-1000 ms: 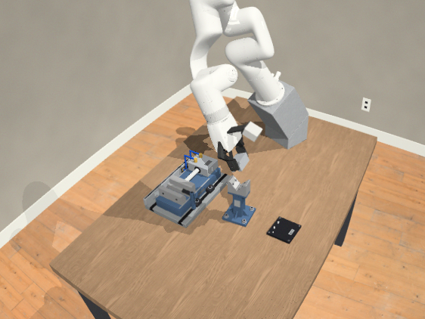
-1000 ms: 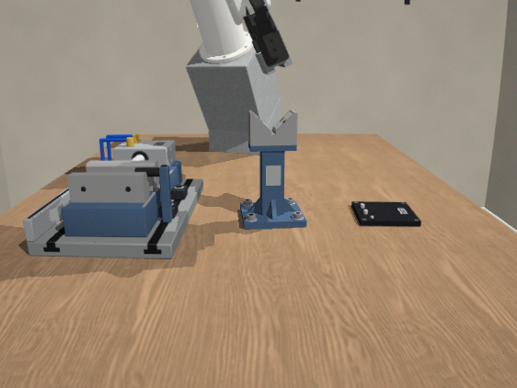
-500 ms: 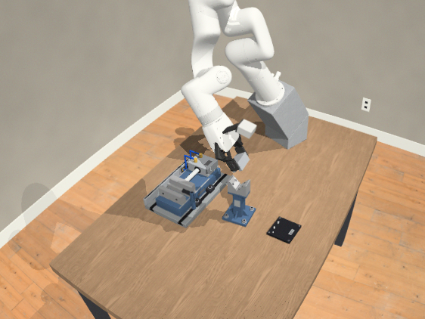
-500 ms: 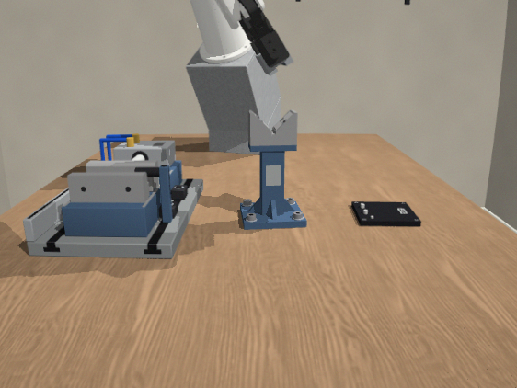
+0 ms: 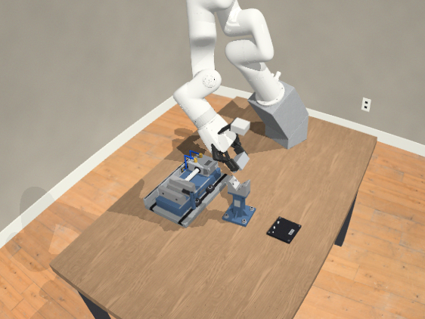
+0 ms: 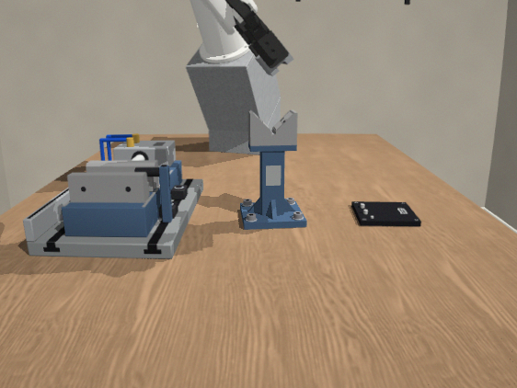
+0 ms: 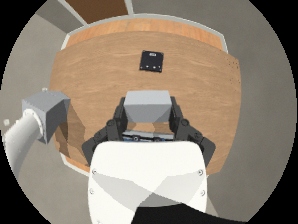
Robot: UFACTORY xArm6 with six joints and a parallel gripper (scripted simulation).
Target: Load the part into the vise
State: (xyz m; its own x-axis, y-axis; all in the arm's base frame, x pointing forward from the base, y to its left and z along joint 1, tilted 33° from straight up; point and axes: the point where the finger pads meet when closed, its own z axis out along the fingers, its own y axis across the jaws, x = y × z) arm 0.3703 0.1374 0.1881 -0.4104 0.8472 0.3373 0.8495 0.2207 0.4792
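The part lies 10 mm to the left of my hand and 10 mm below it. Round my hand: blue work stop post (190 mm below, 140 mm to the right, 70 mm ahead); black stop rod (160 mm to the right, 150 mm below, 70 mm ahead); cylinder rod (210 mm to the right, 170 mm below, 10 mm behind).
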